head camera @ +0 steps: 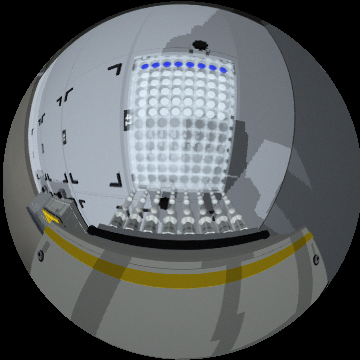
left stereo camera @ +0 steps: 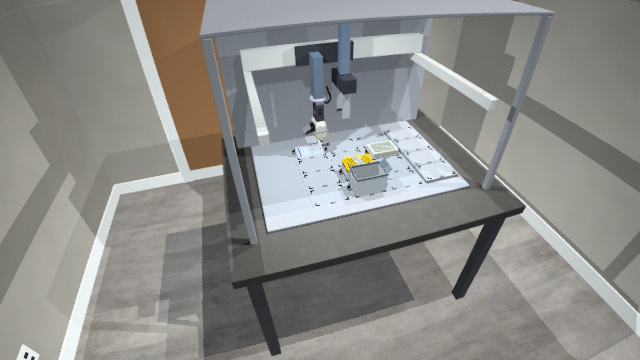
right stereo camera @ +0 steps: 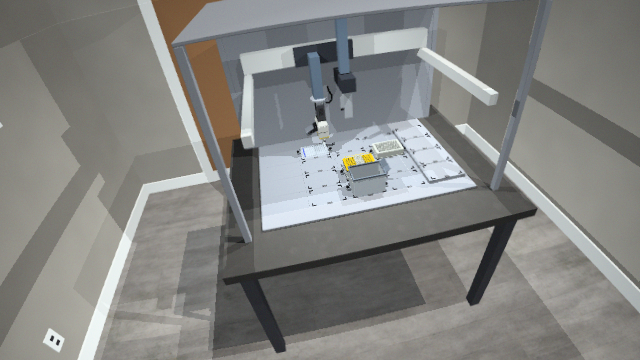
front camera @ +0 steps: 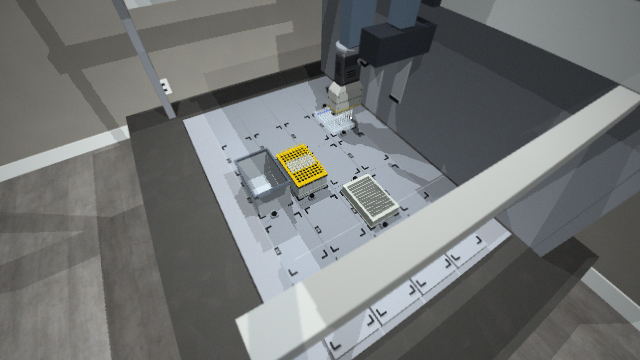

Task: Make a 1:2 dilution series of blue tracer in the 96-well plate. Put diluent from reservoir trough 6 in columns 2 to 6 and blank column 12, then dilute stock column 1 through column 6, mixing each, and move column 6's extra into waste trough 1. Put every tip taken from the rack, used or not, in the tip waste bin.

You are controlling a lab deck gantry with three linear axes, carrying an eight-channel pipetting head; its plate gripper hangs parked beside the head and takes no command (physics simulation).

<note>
I see a dark wall (front camera: 479, 94).
The dark wall shows as well in the left stereo camera view (left stereo camera: 387, 85) and in the right stereo camera view (right stereo camera: 391, 87).
</note>
